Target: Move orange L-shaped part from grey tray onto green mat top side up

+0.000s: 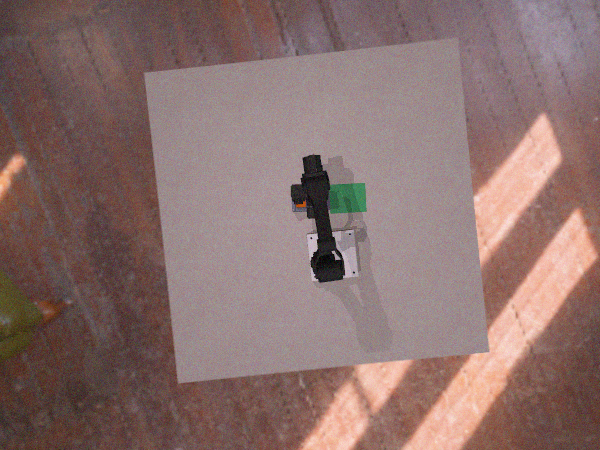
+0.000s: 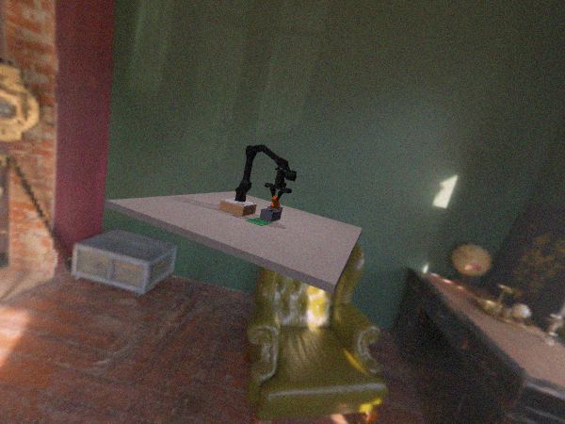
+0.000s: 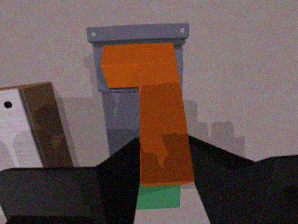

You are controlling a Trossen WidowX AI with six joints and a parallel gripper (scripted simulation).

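Now: the green mat 40 mm behind my gripper tip, 140 mm to the right of it and 160 mm below it. Also, from my gripper tip: orange part: 10 mm behind, 30 mm to the left, 30 mm below.
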